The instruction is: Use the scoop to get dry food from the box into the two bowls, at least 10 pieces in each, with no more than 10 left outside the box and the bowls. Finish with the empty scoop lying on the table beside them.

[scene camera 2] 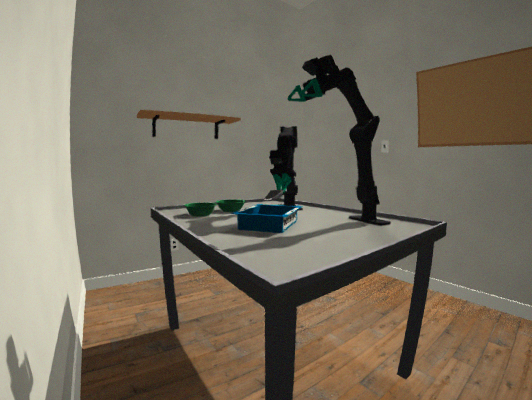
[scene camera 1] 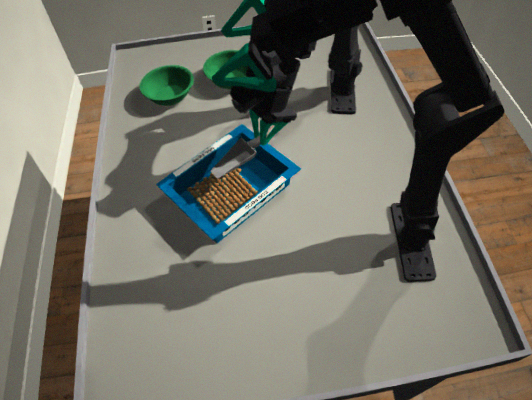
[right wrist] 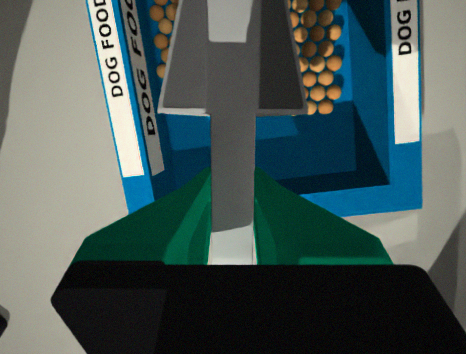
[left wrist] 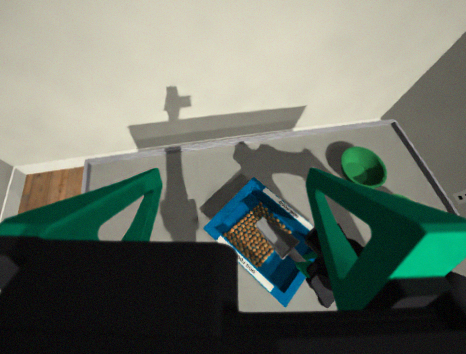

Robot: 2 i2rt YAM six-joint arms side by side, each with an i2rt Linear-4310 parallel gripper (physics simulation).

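Places are measured from the left arm's base along level axes (x right, y back, z down), in centimetres.
Pixels of known places: left gripper, fingertip midpoint: [scene camera 2: 294, 97] [scene camera 1: 219, 56] [left wrist: 233, 176]; right gripper, fingertip midpoint: [scene camera 1: 260, 142] [right wrist: 232, 178] [left wrist: 299, 262]; left arm's base at its link origin: [scene camera 2: 368, 221] [scene camera 1: 412, 241]; right arm's base at its link origin: [scene camera 1: 342, 90].
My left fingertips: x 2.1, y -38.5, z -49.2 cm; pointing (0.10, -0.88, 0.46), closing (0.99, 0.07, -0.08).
For each thing: its top centre in the pictures, then the offset to it from my left fingertips. Level surfaces: height alone.
- grey scoop at its top centre: [right wrist: 230, 93] [scene camera 1: 246, 145] [left wrist: 289, 248] [scene camera 2: 276, 189] dy +1.0, dx +15.2, dz +35.1 cm
- blue box at its top centre: [right wrist: 249, 23] [scene camera 1: 228, 176] [left wrist: 267, 234] [scene camera 2: 269, 209] dy -3.7, dx +12.7, dz +42.8 cm
- grey table at its surface level: dz +49.2 cm
My right gripper [scene camera 1: 261, 141] [scene camera 2: 282, 189] [left wrist: 299, 262] [right wrist: 232, 178] is shut on the handle of the grey scoop [scene camera 1: 235, 157] [scene camera 2: 273, 194] [left wrist: 276, 238] [right wrist: 232, 130], which hangs over the box. No pieces show in the visible part of the scoop. The blue box [scene camera 1: 292, 168] [scene camera 2: 260, 221] [left wrist: 215, 229] [right wrist: 407, 199] holds many round brown food pieces [scene camera 1: 222, 195] [left wrist: 250, 237] [right wrist: 317, 65]. One green bowl [scene camera 1: 166, 86] [scene camera 2: 200, 209] [left wrist: 364, 167] shows no pieces inside; the other green bowl [scene camera 1: 216, 64] [scene camera 2: 230, 205] is partly hidden in scene camera 1. My left gripper [scene camera 1: 220, 56] [scene camera 2: 298, 96] [left wrist: 233, 176] is open and empty, high above the table.
The grey table [scene camera 1: 225, 340] [scene camera 2: 300, 260] has a raised edge along its sides. In scene camera 1, the bowls stand beyond the box, toward the upper left. The left arm reaches over the table above the right arm. A wall [left wrist: 225, 60] stands close to one long table edge.
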